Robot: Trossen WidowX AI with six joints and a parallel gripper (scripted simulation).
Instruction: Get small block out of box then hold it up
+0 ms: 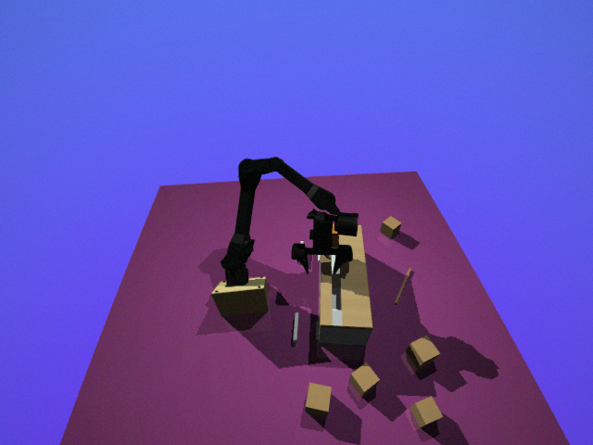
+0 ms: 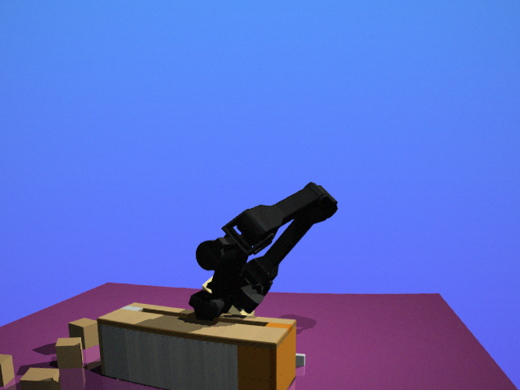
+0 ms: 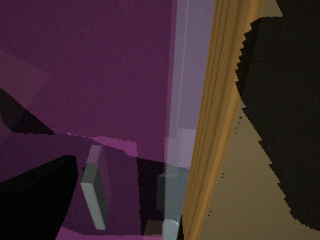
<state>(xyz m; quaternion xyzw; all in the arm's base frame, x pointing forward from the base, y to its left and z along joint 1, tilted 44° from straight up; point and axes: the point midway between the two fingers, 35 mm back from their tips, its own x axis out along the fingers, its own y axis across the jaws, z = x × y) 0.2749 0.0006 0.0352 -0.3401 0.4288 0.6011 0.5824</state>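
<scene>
Now: gripper tip 50 mm short of the tan block and 30 mm to the left of it. Also, from my gripper tip: long tan box (30 mm ahead, 10 mm to the right, 30 mm below); then thin stick (290 mm ahead, 10 mm to the right, 90 mm below).
</scene>
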